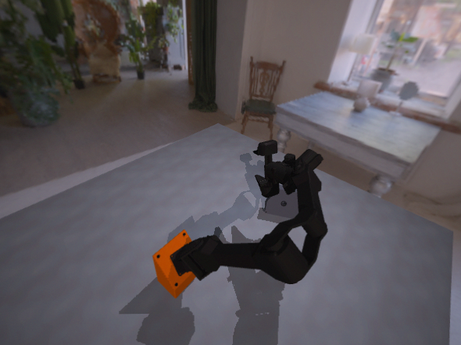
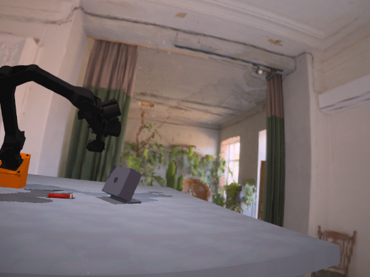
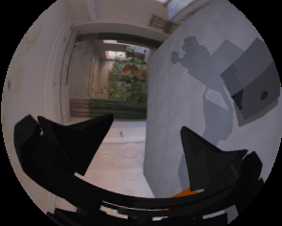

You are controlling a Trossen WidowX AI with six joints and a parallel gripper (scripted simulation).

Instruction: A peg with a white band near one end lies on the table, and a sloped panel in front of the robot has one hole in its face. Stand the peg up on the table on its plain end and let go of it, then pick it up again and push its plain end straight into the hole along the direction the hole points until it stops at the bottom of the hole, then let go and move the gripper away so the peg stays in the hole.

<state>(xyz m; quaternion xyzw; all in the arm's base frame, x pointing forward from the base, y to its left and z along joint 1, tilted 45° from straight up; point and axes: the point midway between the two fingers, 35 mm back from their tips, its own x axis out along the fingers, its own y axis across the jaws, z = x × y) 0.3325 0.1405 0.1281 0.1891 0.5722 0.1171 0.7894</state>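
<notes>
Right now the red peg is 23 cm below my gripper tip, 16 cm to the right of it and 10 cm behind it. Round my gripper tip: grey sloped panel (17 cm below, 11 cm to the right, 8 cm ahead).
</notes>
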